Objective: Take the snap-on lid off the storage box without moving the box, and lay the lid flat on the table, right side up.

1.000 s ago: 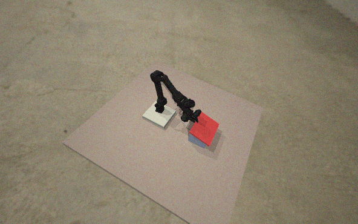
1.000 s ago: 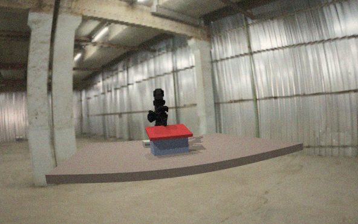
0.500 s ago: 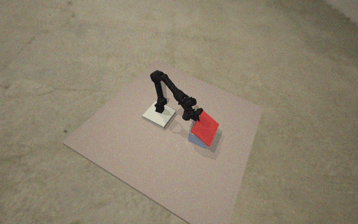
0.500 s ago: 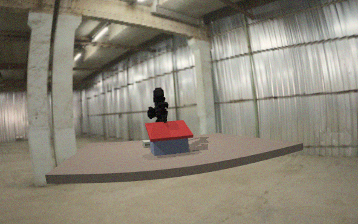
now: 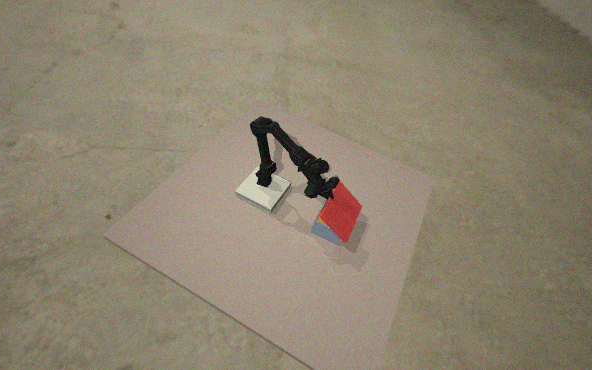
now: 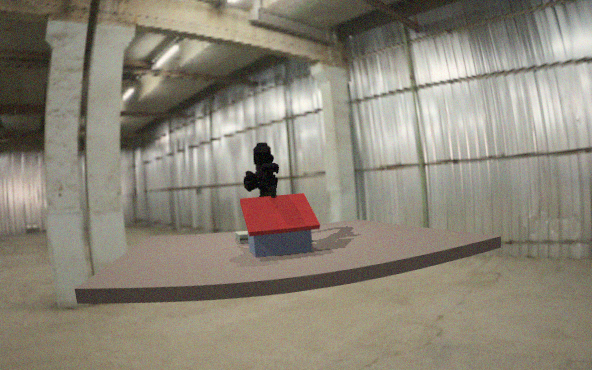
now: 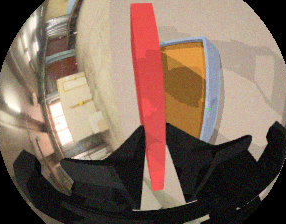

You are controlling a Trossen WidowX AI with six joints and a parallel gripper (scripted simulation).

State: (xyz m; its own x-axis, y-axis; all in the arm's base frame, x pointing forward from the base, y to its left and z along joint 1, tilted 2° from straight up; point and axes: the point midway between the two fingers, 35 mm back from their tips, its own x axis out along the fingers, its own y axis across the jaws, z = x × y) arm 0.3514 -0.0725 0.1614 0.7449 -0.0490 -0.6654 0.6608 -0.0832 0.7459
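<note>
Now: gripper tip 70 mm short of the red lid, 40 mm above it and 10 mm to the left of it. The rest, counted from my gripper tip: blue storage box (130 mm below, 40 mm ahead, 10 mm to the right).
</note>
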